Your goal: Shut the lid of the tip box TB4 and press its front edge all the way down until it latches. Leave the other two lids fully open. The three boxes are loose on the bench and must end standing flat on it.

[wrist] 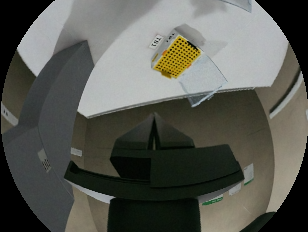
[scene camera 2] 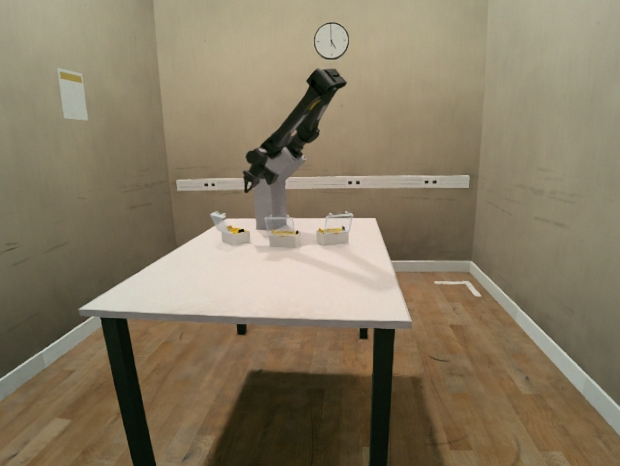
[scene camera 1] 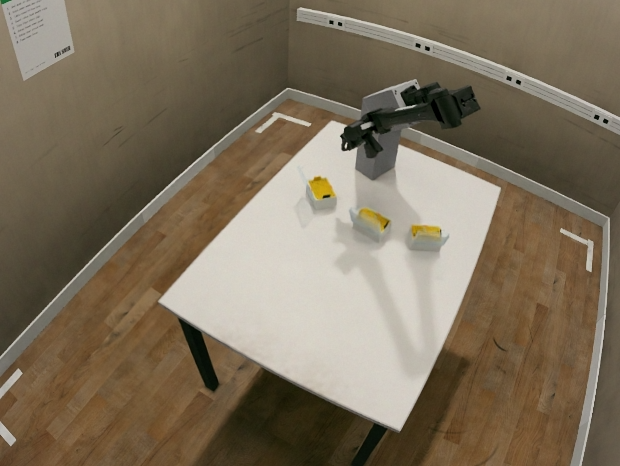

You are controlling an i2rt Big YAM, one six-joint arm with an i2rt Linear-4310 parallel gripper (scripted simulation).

Note:
I see my gripper (wrist: 154, 117) and a box (wrist: 172, 36).

